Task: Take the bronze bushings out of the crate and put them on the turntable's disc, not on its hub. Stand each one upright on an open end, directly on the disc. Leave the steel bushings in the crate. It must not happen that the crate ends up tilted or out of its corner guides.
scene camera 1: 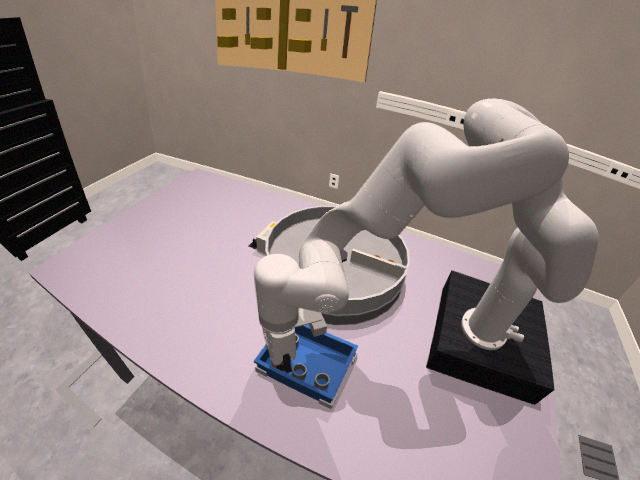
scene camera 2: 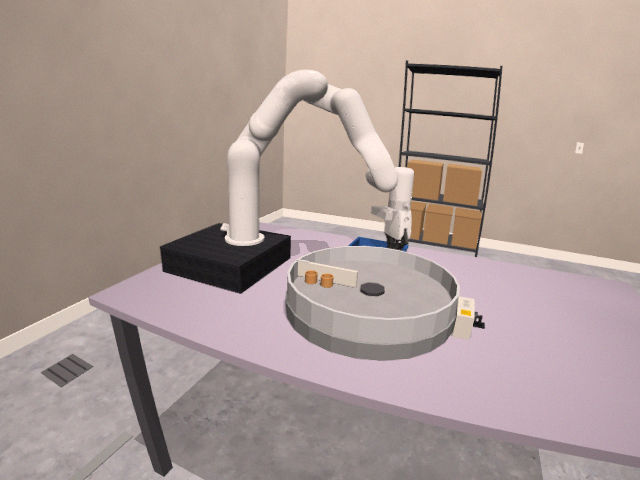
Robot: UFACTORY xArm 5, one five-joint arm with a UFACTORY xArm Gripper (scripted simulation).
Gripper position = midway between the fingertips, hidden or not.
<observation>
In view: my gripper (scene camera 1: 281,361) and a blue crate (scene camera 1: 326,353).
My gripper shows as well in scene camera 2 (scene camera 2: 393,256).
</observation>
